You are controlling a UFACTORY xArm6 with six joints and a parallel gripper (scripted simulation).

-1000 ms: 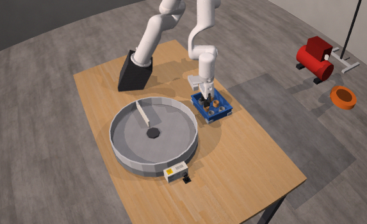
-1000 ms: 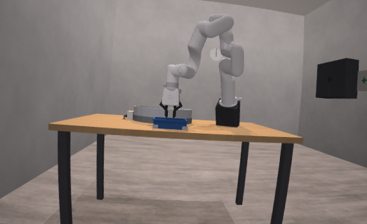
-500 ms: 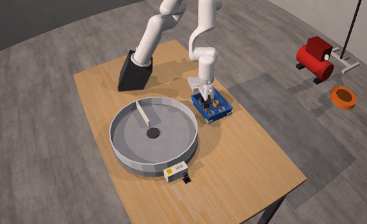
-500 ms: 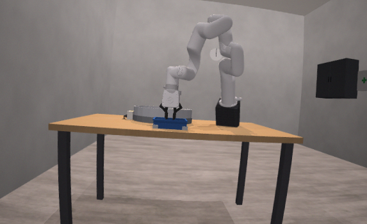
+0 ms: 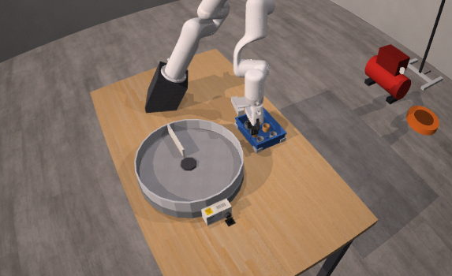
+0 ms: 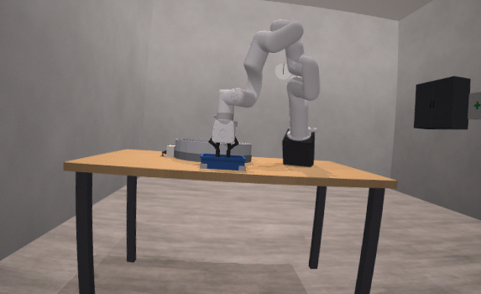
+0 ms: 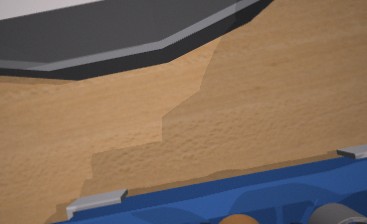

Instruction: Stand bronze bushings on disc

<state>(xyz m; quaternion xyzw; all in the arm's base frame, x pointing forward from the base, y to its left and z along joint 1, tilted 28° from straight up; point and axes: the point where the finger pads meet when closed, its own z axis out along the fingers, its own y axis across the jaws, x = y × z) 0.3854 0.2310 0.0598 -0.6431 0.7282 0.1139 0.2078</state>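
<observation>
The blue crate lies 40 mm to the left of my hand, 30 mm below it and 10 mm behind it. Round my hand: grey turntable disc: 310 mm to the right, 80 mm ahead.
</observation>
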